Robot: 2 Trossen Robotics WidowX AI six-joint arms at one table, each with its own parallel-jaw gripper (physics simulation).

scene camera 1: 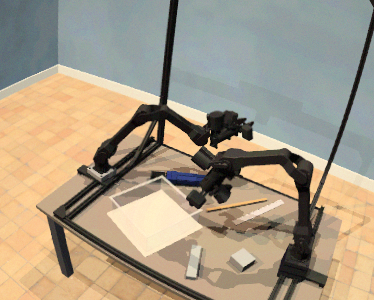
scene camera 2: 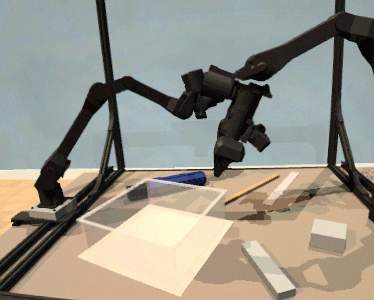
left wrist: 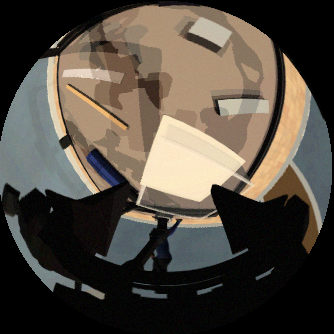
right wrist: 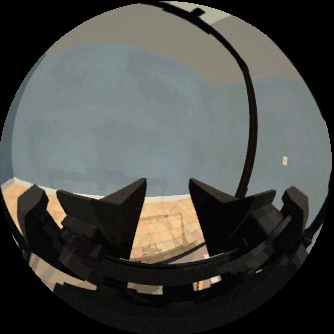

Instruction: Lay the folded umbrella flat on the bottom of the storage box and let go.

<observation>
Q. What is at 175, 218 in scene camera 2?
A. A clear storage box.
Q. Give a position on a clear storage box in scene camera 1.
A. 155, 212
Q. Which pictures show my left gripper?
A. Scene camera 1, scene camera 2 and the left wrist view only.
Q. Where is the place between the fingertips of my left gripper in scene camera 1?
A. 196, 198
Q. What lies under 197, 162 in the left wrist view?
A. A clear storage box.
</observation>
